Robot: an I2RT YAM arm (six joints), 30 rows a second.
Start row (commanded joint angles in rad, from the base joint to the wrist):
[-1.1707, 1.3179, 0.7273, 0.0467, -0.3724, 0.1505]
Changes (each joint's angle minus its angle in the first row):
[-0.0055, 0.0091, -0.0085, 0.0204, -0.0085, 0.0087]
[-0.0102, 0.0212, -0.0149, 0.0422, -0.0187, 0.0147]
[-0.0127, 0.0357, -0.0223, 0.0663, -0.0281, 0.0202]
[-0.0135, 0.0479, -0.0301, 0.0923, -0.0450, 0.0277]
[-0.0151, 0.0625, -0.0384, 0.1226, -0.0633, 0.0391]
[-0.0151, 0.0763, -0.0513, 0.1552, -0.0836, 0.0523]
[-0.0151, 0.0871, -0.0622, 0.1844, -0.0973, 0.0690]
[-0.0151, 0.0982, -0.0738, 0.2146, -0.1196, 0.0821]
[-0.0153, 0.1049, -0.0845, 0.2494, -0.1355, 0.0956]
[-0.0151, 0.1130, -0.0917, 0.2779, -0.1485, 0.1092]
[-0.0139, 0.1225, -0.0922, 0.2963, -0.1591, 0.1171]
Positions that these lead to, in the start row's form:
[-1.1762, 1.3270, 0.7188, 0.0671, -0.3809, 0.1592]
[-1.1809, 1.3391, 0.7124, 0.0889, -0.3911, 0.1652]
[-1.1834, 1.3536, 0.7050, 0.1130, -0.4005, 0.1707]
[-1.1842, 1.3658, 0.6972, 0.1390, -0.4174, 0.1782]
[-1.1858, 1.3804, 0.6889, 0.1693, -0.4357, 0.1896]
[-1.1858, 1.3942, 0.6760, 0.2019, -0.4560, 0.2028]
[-1.1858, 1.4050, 0.6651, 0.2311, -0.4697, 0.2195]
[-1.1858, 1.4161, 0.6535, 0.2613, -0.4920, 0.2326]
[-1.1860, 1.4228, 0.6428, 0.2961, -0.5079, 0.2461]
[-1.1858, 1.4309, 0.6356, 0.3246, -0.5209, 0.2597]
[-1.1846, 1.4404, 0.6351, 0.3430, -0.5315, 0.2676]

